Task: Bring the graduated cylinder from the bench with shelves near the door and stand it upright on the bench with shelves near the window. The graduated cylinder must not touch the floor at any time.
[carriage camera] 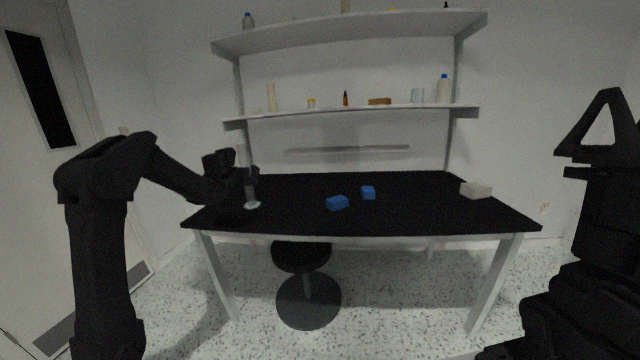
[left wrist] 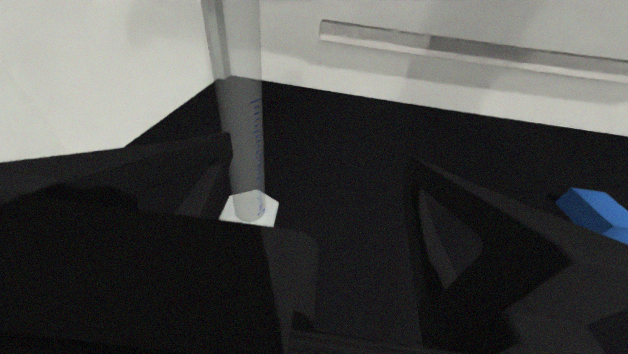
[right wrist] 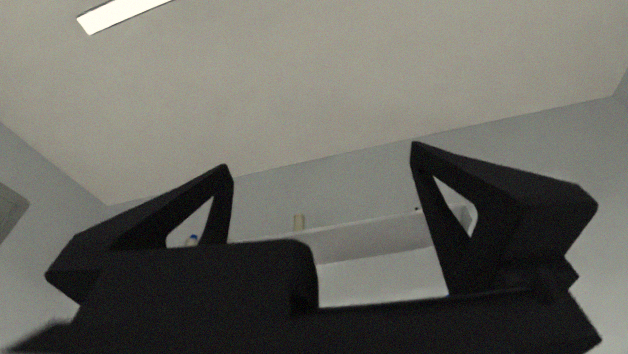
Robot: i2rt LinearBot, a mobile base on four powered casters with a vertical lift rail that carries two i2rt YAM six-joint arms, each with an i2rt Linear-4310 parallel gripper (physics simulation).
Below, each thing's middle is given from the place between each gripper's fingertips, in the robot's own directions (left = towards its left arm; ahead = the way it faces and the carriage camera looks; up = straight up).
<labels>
I see the graduated cylinder (left wrist: 234,44) 69 cm ahead of my right hand, 71 cm to the left of it and 27 cm below it.
My left hand is 150 mm short of the graduated cylinder, 80 mm to the right of it and 70 mm above it.
</labels>
